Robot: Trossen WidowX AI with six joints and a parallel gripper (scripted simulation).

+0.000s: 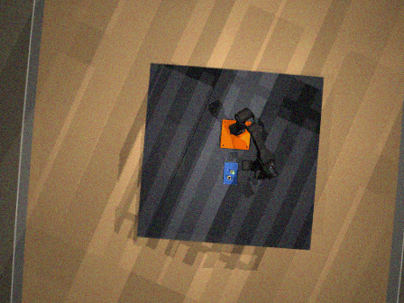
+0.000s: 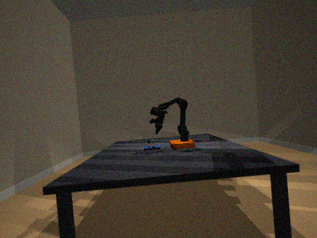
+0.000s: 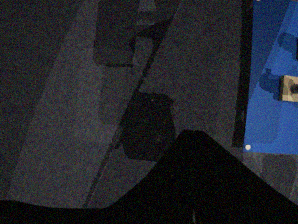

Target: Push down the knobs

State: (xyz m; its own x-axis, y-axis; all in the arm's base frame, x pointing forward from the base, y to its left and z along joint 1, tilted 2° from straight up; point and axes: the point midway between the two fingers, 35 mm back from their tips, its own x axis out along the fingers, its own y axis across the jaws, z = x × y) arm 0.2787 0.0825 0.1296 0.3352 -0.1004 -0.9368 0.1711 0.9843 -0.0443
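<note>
The green knob lies 2 cm ahead of my gripper tip, 12 cm to the right of it and 8 cm below it.
</note>
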